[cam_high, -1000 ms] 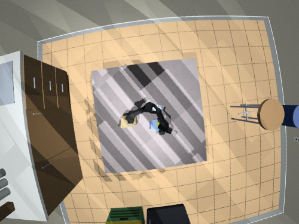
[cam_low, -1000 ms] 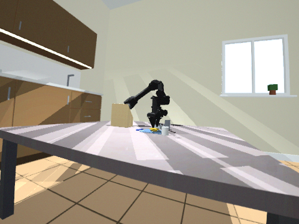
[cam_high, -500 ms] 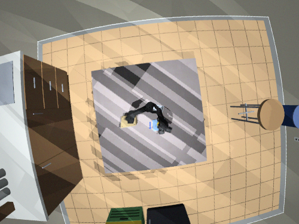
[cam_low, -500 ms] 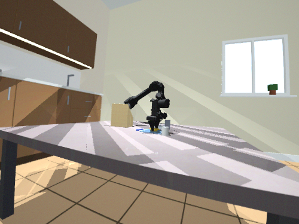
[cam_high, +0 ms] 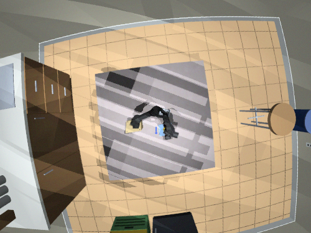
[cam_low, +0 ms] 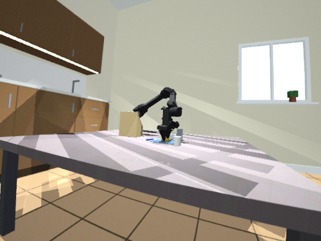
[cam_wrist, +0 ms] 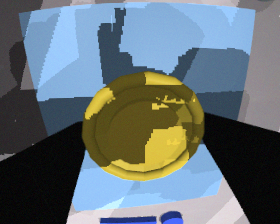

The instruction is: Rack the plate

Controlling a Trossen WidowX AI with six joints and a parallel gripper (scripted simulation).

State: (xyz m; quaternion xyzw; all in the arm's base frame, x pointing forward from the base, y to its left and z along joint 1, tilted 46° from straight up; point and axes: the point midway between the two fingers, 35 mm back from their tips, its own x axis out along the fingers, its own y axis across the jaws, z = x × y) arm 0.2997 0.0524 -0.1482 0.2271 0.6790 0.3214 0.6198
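My gripper tip is 30 mm past the dish rack, 200 mm to the right of it and 10 mm below it. The rest, counted from my gripper tip: blue utensil: 110 mm behind, 20 mm to the right; then plate: 10 mm above.
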